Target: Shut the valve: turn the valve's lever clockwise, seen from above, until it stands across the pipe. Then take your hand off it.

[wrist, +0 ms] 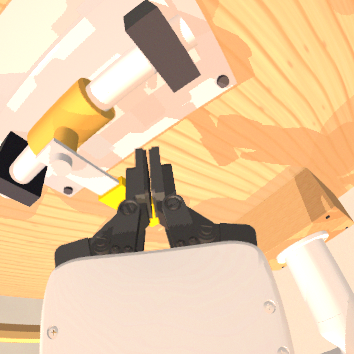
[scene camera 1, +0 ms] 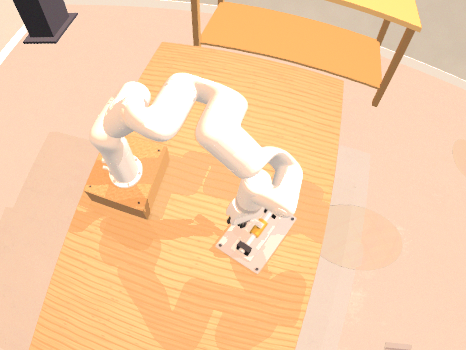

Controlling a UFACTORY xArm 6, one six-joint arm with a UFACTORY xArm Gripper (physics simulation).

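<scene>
The valve's orange-yellow body (scene camera 1: 258, 228) (wrist: 70, 117) sits on a white pipe (wrist: 120, 77) above a pale base plate (scene camera 1: 257, 264) (wrist: 165, 117). The lever's white arm (wrist: 87, 170) points out from the body at a wide angle to the pipe, towards the gripper; whether it is exactly square to it I cannot tell. Its yellow handle (wrist: 114, 196) runs behind the fingers in the wrist view, and a bit of yellow shows between them. My gripper (scene camera 1: 242, 224) (wrist: 148, 161) is shut and empty, close against or over the handle; contact is hidden. The handle is hidden in the scene view.
Black pipe supports (scene camera 1: 244, 248) (wrist: 162, 47) stand at both ends of the pipe. The plate lies on the wooden table (scene camera 1: 165, 270). The robot's base stands on a wooden block (scene camera 1: 117, 204) (wrist: 295, 215) at the left of the scene view. A shelf table (scene camera 1: 295, 42) stands behind.
</scene>
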